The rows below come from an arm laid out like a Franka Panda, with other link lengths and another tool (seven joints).
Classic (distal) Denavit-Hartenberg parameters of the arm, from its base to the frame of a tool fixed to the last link. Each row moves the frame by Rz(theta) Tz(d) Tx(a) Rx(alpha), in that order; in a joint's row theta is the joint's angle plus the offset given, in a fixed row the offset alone. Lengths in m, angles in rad.
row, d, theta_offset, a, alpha
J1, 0.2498, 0, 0, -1.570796
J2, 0, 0, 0, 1.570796
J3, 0.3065, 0, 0.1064, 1.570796
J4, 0, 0, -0.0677, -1.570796
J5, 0.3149, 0, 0, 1.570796
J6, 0, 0, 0.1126, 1.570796
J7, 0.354, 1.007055, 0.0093, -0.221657
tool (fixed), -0.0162, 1.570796, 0, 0
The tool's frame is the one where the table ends.
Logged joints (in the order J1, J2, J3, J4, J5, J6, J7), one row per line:
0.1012, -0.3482, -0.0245, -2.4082, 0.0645, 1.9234, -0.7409
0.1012, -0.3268, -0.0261, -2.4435, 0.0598, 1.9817, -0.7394
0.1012, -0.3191, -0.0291, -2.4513, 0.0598, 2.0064, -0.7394
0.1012, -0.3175, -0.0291, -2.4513, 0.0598, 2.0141, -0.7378
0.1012, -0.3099, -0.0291, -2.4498, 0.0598, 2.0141, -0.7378
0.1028, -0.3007, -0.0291, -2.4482, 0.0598, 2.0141, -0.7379
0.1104, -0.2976, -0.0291, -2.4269, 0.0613, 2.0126, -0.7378
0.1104, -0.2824, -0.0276, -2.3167, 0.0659, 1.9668, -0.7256
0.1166, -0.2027, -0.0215, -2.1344, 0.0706, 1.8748, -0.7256
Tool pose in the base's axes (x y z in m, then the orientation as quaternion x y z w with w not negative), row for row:
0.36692, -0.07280, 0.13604, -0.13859, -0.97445, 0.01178, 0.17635
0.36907, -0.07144, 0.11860, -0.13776, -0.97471, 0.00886, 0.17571
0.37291, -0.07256, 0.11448, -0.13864, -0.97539, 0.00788, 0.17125
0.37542, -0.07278, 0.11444, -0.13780, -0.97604, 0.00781, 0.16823
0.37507, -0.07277, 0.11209, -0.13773, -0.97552, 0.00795, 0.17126
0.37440, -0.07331, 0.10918, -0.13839, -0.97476, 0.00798, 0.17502
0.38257, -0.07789, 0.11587, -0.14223, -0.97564, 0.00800, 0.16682
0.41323, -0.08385, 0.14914, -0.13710, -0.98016, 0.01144, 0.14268
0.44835, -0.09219, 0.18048, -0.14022, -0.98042, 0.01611, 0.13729
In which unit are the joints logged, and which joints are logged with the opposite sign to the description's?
The joints are logged in radians. Opposite sign: J1, J5, J7.
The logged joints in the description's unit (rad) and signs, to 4 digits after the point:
-0.1012, -0.3482, -0.0245, -2.4082, -0.0645, 1.9234, 0.7409
-0.1012, -0.3268, -0.0261, -2.4435, -0.0598, 1.9817, 0.7394
-0.1012, -0.3191, -0.0291, -2.4513, -0.0598, 2.0064, 0.7394
-0.1012, -0.3175, -0.0291, -2.4513, -0.0598, 2.0141, 0.7378
-0.1012, -0.3099, -0.0291, -2.4498, -0.0598, 2.0141, 0.7378
-0.1028, -0.3007, -0.0291, -2.4482, -0.0598, 2.0141, 0.7379
-0.1104, -0.2976, -0.0291, -2.4269, -0.0613, 2.0126, 0.7378
-0.1104, -0.2824, -0.0276, -2.3167, -0.0659, 1.9668, 0.7256
-0.1166, -0.2027, -0.0215, -2.1344, -0.0706, 1.8748, 0.7256

